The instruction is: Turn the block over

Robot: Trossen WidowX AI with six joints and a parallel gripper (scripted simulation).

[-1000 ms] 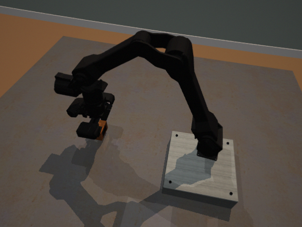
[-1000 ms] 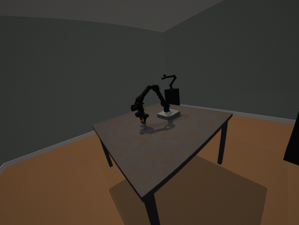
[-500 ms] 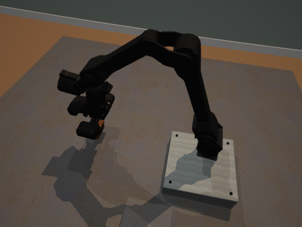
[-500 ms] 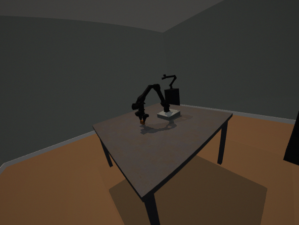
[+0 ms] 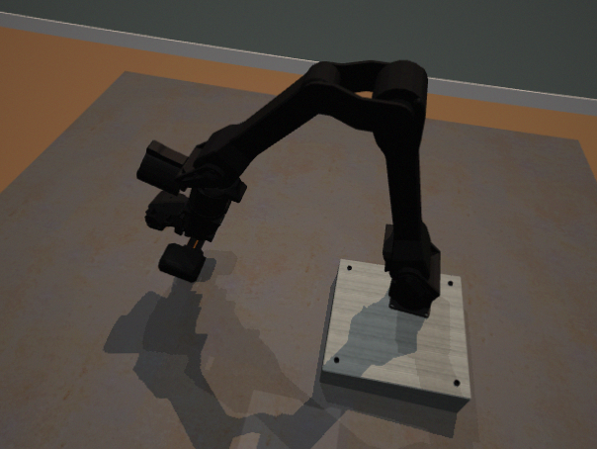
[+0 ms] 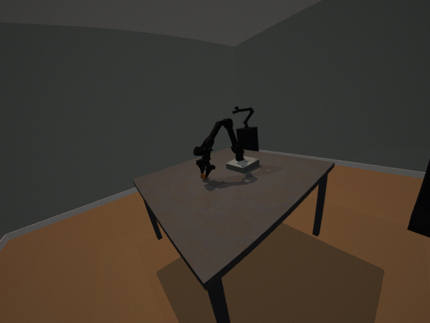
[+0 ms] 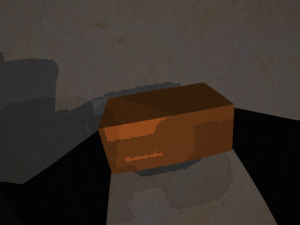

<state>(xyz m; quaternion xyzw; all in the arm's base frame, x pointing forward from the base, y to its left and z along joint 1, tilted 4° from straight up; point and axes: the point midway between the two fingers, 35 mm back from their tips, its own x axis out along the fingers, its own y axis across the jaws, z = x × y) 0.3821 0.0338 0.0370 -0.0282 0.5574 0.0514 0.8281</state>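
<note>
The orange block lies 1 cm below my gripper tip.
</note>
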